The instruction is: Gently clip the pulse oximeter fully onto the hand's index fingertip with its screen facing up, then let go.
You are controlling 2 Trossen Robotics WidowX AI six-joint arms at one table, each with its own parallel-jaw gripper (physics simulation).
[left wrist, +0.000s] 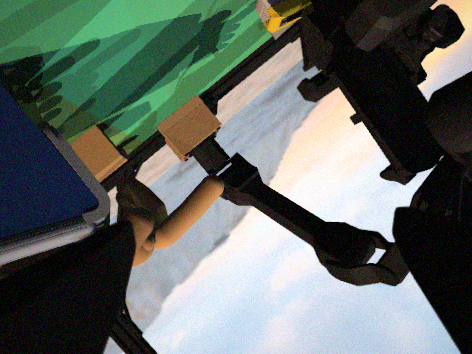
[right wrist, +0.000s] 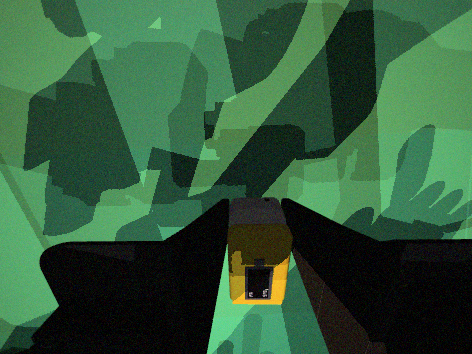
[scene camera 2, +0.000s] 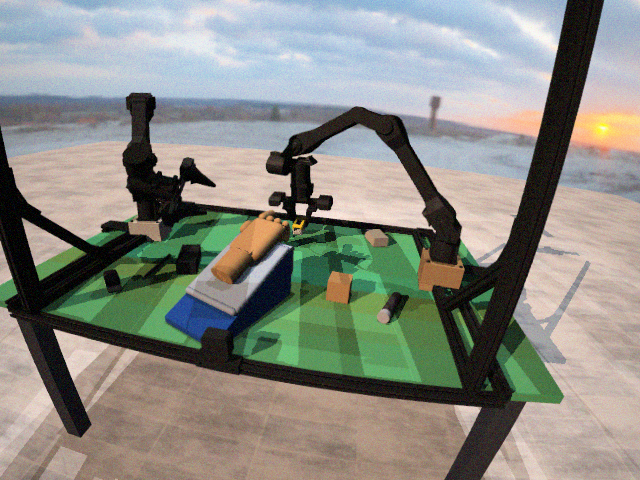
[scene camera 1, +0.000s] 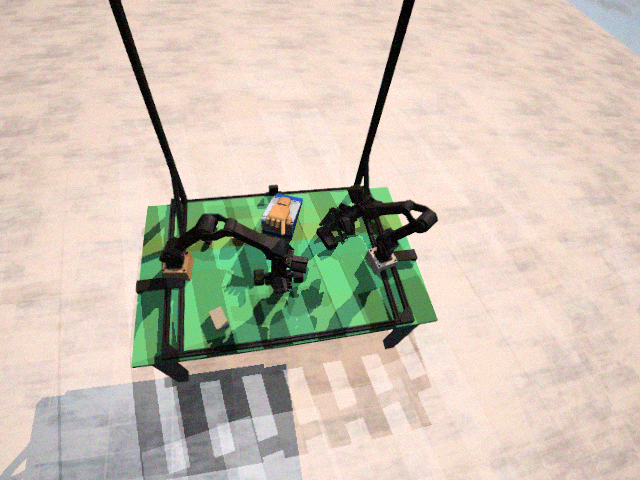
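Where they show: left gripper, fingertip midpoint: (left wrist: pixel 264 227) (scene camera 2: pixel 211 199) (scene camera 1: pixel 322 228); right gripper, fingertip midpoint: (right wrist: pixel 255 205) (scene camera 2: pixel 301 226); left arm's base at its link origin: (scene camera 2: pixel 149 217) (scene camera 1: pixel 383 255); right arm's base at its link origin: (left wrist: pixel 201 144) (scene camera 2: pixel 442 257) (scene camera 1: pixel 175 261).
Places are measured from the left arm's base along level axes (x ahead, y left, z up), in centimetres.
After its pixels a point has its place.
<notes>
A tan model hand (scene camera 2: pixel 255 240) {x 37.4, y -33.7, z 8.1 cm} (scene camera 1: pixel 279 217) {x 38.8, y -26.9, z 10.4 cm} lies palm down on a grey pad over a blue wedge (scene camera 2: pixel 205 318) (scene camera 1: pixel 297 202). One of its fingers shows in the left wrist view (left wrist: pixel 189 210) {x 38.1, y -21.6, z 9.6 cm}. My right gripper (scene camera 2: pixel 299 223) {x 48.2, y -1.6, z -0.4 cm} (scene camera 1: pixel 283 284) {x 48.2, y -1.6, z -0.4 cm} (right wrist: pixel 255 205) {x 48.2, y -1.6, z -0.4 cm} is shut on the yellow pulse oximeter (scene camera 2: pixel 298 227) {x 47.2, y -6.9, z 1.2 cm} (right wrist: pixel 259 261) {x 47.7, y -3.3, z 2.4 cm} (left wrist: pixel 284 17) {x 46.1, y -5.6, z 1.8 cm}. It holds the oximeter low over the green table, just beyond the hand's fingertips and apart from them, with the small black screen towards the wrist camera. My left gripper (scene camera 2: pixel 199 178) (scene camera 1: pixel 330 233) {x 24.1, y -15.4, z 11.2 cm} is open and empty, raised at the table's far side.
A brown cube (scene camera 2: pixel 339 287) {x 55.9, y -34.9, z -1.9 cm}, a tan block (scene camera 2: pixel 377 237) {x 72.9, y -2.0, z -2.9 cm} (scene camera 1: pixel 218 317) {x 73.6, y 1.5, z -2.9 cm} and a grey-tipped black cylinder (scene camera 2: pixel 390 308) {x 66.3, y -40.7, z -3.5 cm} lie on the green table (scene camera 2: pixel 347 343) {x 56.0, y -48.9, z -5.9 cm}. Black blocks (scene camera 2: pixel 189 258) {x 19.4, y -22.3, z -2.5 cm} sit near the left arm's base. Black frame posts rise at the table's corners.
</notes>
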